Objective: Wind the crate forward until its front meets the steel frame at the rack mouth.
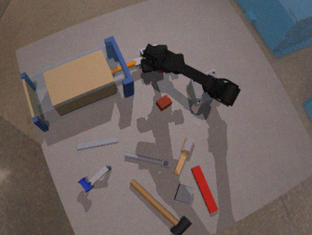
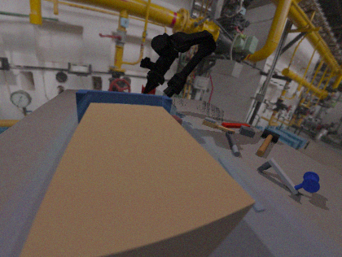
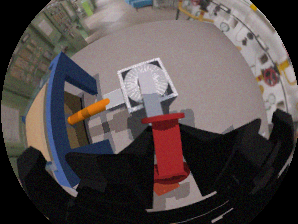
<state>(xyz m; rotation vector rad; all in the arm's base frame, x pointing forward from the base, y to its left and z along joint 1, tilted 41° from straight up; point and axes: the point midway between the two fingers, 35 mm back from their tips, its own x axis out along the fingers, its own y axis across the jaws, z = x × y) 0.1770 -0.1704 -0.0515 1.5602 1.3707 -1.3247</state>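
The grey winch lies 100 mm below my gripper tip, 90 mm to the right of it and 20 mm behind it. From my gripper tip the other things lie so: blue steel frame: 150 mm ahead, 90 mm to the right, 30 mm below; then red knob: 20 mm to the left; then red-knobbed crank: 30 mm below, 20 mm to the right.
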